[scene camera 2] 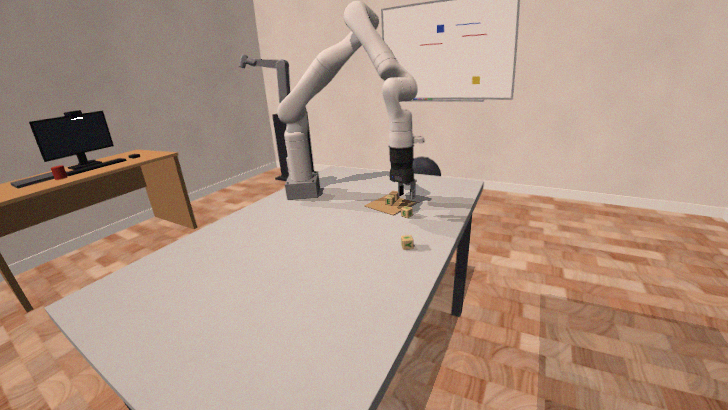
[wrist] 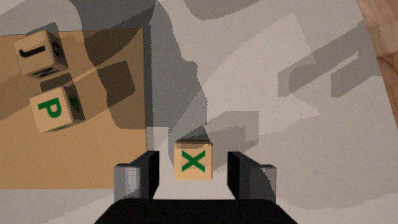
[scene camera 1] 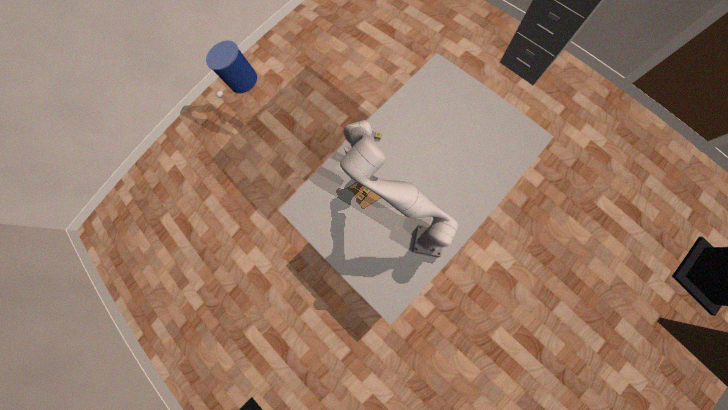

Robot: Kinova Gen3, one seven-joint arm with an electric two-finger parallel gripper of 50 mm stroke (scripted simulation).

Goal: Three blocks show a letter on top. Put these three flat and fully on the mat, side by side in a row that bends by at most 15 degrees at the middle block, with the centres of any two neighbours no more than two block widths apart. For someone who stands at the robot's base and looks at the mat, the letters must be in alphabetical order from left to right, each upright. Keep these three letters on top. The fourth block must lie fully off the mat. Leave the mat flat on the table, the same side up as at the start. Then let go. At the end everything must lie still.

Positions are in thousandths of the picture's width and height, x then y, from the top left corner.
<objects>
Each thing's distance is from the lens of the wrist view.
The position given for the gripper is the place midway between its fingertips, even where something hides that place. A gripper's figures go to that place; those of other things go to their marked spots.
gripper (wrist: 486,752): 19 cm
X block (wrist: 486,712): 23 cm
mat (wrist: 268,301): 27 cm
The marked spots on the X block and the mat are 11 cm apart.
</objects>
